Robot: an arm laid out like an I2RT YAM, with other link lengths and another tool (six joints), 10 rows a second.
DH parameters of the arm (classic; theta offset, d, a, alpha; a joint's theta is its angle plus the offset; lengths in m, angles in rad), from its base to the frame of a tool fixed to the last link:
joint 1: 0 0.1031 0.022 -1.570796
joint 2: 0 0 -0.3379 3.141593
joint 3: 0.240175 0 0.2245 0
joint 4: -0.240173 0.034 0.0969 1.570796
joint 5: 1.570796 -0.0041 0 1.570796
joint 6: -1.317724 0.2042 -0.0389 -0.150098
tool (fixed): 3.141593 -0.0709 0 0
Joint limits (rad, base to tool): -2.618..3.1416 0..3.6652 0..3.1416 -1.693..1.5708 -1.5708..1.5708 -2.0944..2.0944
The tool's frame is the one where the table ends.
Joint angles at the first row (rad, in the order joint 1, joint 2, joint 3, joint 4, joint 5, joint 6):
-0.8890 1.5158 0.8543 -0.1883 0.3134 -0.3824
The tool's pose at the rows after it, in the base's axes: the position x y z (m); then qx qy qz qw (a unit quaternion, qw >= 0):
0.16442, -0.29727, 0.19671, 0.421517, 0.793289, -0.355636, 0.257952
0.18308, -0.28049, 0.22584, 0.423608, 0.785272, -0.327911, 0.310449
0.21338, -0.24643, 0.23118, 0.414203, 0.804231, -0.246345, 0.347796
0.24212, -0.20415, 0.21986, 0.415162, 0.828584, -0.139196, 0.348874
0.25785, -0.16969, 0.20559, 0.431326, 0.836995, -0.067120, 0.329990
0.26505, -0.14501, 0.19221, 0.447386, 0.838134, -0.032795, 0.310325
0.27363, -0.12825, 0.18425, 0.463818, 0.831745, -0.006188, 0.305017
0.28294, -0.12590, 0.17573, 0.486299, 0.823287, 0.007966, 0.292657
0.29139, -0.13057, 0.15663, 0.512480, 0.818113, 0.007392, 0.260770
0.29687, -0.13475, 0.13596, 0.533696, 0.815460, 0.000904, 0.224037
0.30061, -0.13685, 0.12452, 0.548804, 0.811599, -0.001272, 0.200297
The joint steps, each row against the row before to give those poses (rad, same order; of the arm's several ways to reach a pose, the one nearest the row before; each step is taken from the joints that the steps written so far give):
0.0133 -0.0828 0.0725 -0.0610 -0.0332 0.0438
0.0485 -0.0633 0.0488 -0.0515 -0.0488 0.0676
0.0793 -0.0233 0.0187 -0.0545 -0.1179 0.0992
0.0878 0.0145 -0.0053 -0.0496 -0.1324 0.1346
0.0778 0.0122 -0.0351 -0.0107 -0.0625 0.1328
0.0683 0.0035 -0.0458 0.0118 -0.0054 0.1034
0.0522 0.0034 -0.0419 0.0435 -0.0027 0.0930
0.0141 0.0370 -0.0092 0.0290 -0.0007 0.0668
0.0001 0.0763 0.0038 0.0114 0.0137 0.0500
-0.0001 0.0782 0.0107 -0.0057 0.0172 0.0369
0.0001 0.0484 0.0145 -0.0122 0.0072 0.0302

